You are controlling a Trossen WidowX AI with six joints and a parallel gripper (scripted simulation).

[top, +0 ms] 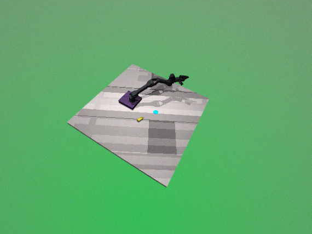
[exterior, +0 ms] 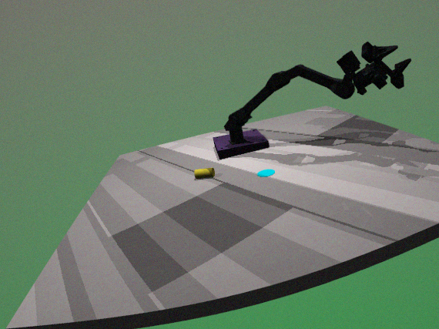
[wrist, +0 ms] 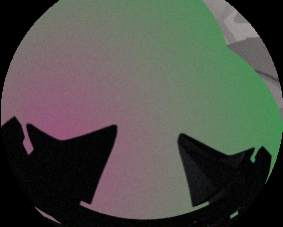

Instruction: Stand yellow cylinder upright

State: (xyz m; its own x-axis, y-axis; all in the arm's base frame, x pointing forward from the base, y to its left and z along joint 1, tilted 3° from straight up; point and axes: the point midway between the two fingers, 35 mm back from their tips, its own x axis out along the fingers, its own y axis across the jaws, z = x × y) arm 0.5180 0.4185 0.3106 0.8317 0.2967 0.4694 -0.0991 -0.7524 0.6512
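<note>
Right now my gripper tip is 63 cm to the left of the yellow tall cylinder, 34 cm past it and 31 cm above it. Round my gripper tip: cyan circle: 45 cm to the right, 33 cm below, 22 cm behind.
</note>
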